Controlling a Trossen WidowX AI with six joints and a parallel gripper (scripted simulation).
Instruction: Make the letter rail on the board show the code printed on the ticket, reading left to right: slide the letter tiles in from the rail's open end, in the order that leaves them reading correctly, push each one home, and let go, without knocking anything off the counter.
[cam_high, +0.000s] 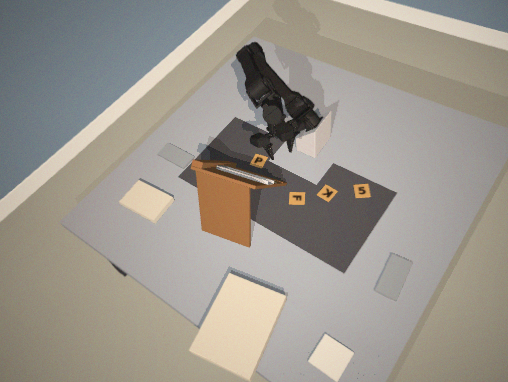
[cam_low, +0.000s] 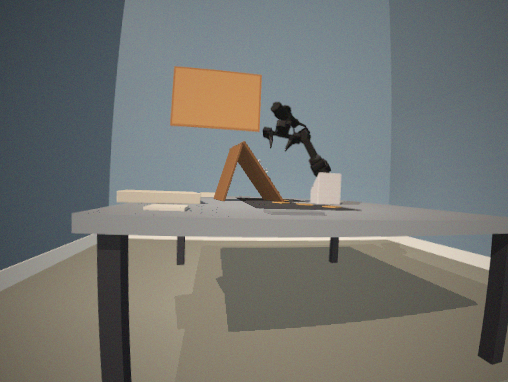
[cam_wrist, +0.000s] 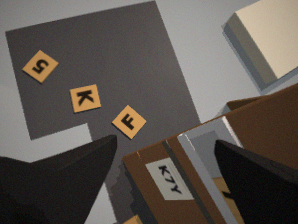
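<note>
Now: the k tile 8 cm behind my gripper tip, 13 cm to the left of it and 25 cm below it. Round my gripper tip: white ticket: 1 cm ahead, 9 cm to the right, 17 cm below; then f tile: 1 cm behind, 4 cm to the left, 25 cm below; then y tile: 8 cm ahead, 17 cm to the right, 8 cm below.
</note>
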